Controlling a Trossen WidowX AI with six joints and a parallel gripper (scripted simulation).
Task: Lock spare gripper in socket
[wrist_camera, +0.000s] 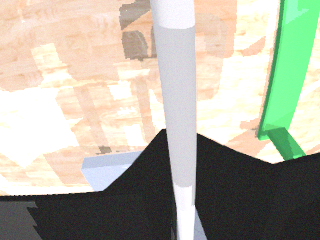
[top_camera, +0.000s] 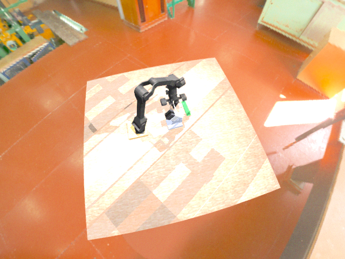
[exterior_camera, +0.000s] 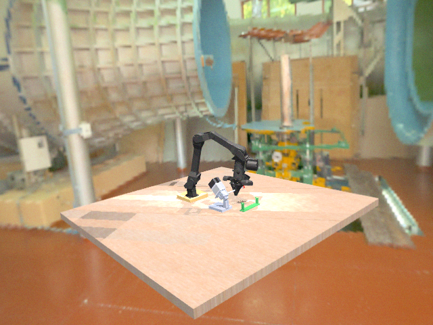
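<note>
My gripper tip is now 10 mm short of the grey mount and 100 mm to the left of it. From my gripper tip the other things lie so: spare gripper 10 mm behind, 100 mm to the right, 60 mm above; then green cradle 100 mm ahead, 30 mm to the left, 30 mm below.
</note>
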